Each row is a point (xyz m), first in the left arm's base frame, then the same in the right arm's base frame.
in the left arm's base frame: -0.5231 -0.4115 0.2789
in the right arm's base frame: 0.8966 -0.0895 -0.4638
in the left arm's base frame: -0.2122 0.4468 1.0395
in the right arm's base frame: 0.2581 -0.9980 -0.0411
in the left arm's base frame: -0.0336 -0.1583 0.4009
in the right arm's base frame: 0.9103 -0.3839 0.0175
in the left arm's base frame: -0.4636 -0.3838 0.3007
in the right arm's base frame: 0.9005 -0.1316 -0.4091
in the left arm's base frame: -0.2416 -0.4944 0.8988
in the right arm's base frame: 1.0695 -0.7531 -0.4749
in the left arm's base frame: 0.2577 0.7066 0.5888
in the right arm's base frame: 0.2912 -0.7461 0.6123
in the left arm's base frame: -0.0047 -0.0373 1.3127
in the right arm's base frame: 0.7640 -1.2674 -0.1945
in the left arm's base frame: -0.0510 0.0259 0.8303
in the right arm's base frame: 0.7157 -0.8043 -0.0460
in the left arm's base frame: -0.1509 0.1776 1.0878
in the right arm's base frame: 0.5191 -1.0332 -0.1370
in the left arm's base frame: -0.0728 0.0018 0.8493
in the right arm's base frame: 0.7247 -0.8129 -0.0815
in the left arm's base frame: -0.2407 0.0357 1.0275
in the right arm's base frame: 0.6018 -0.9329 -0.2592
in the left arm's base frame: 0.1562 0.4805 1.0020
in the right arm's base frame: 0.4124 -1.0803 0.2871
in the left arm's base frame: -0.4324 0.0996 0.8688
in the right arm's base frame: 0.4616 -0.7307 -0.3331
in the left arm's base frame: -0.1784 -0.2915 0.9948
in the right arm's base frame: 0.9186 -0.8856 -0.3563
